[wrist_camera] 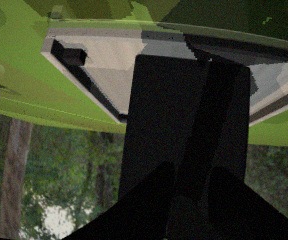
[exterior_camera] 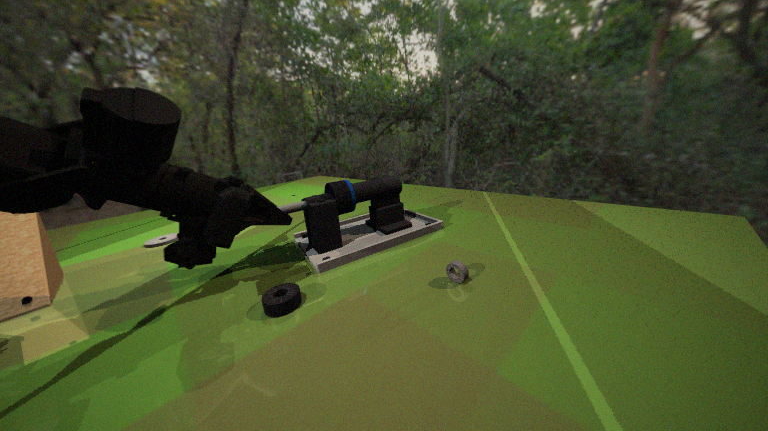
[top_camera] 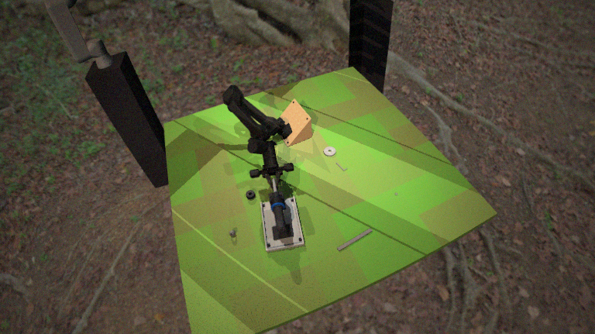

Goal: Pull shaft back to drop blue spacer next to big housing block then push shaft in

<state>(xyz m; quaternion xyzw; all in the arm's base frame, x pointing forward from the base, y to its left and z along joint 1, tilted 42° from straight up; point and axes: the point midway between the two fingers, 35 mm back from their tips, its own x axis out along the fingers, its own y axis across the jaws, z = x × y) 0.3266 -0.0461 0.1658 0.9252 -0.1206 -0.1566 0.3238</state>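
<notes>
The grey shaft is 5 cm ahead of my gripper tip, 1 cm to the right of it and 2 cm above it. Round my gripper tip: black ring (5 cm behind, 11 cm to the right, 5 cm below); blue spacer (10 cm ahead, 1 cm to the right, 2 cm above).
</notes>
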